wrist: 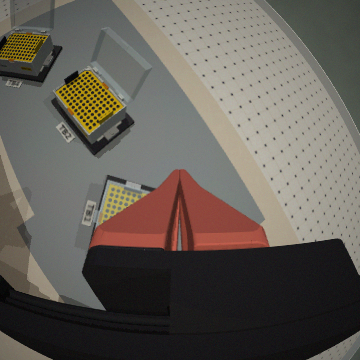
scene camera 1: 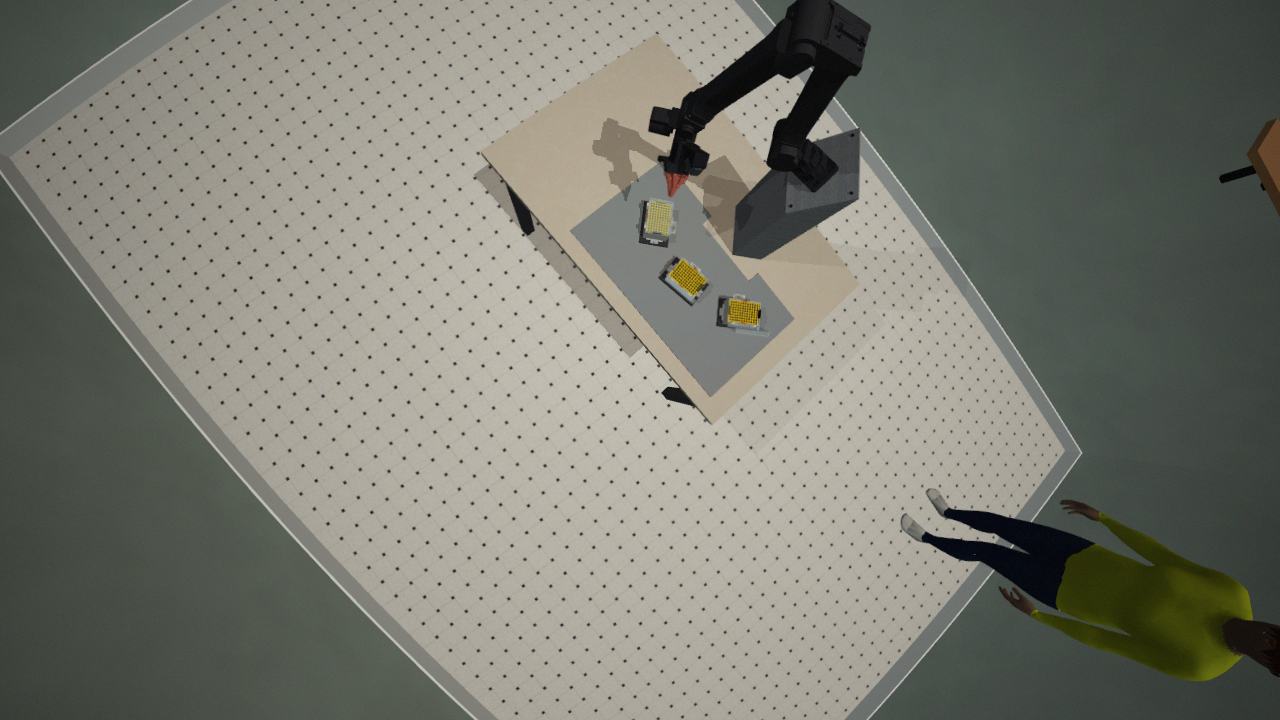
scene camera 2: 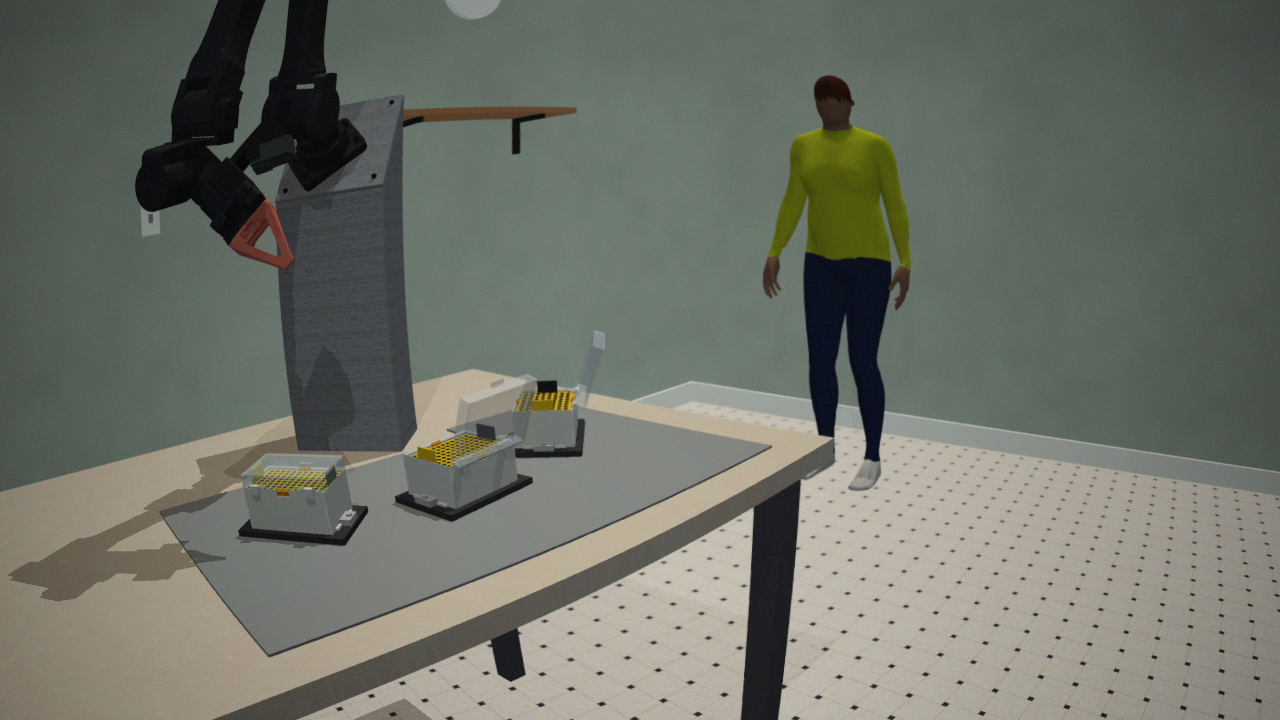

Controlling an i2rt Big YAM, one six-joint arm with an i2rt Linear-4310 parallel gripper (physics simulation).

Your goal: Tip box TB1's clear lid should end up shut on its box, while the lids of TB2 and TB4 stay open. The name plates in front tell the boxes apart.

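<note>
Box TB1 (scene camera 2: 295,513) has its clear lid (scene camera 1: 658,216) (scene camera 2: 308,462) (wrist: 117,198) lying level over the yellow rack, and it looks shut. Its name plate (wrist: 89,213) lies beside it. Box TB2 (scene camera 1: 687,278) (scene camera 2: 483,477) (wrist: 90,102) stands in the middle; its clear lid (wrist: 120,65) is open. Box TB4 (scene camera 1: 742,312) (scene camera 2: 546,431) (wrist: 25,50) is farthest from my gripper; its lid (scene camera 2: 590,365) (wrist: 32,15) stands open. My gripper (scene camera 1: 671,193) (scene camera 2: 288,265) (wrist: 179,178) is shut and empty, well above TB1 and apart from it. It hides part of TB1 in the wrist view.
The boxes stand on a grey mat (scene camera 1: 711,371) (scene camera 2: 268,617) on a wooden table (scene camera 1: 572,125) (scene camera 2: 89,528). The arm's grey pedestal (scene camera 1: 778,214) (scene camera 2: 344,295) rises beside the mat. A clear panel (scene camera 2: 487,404) shows behind TB2. A person (scene camera 1: 1145,600) (scene camera 2: 845,197) stands beyond the table.
</note>
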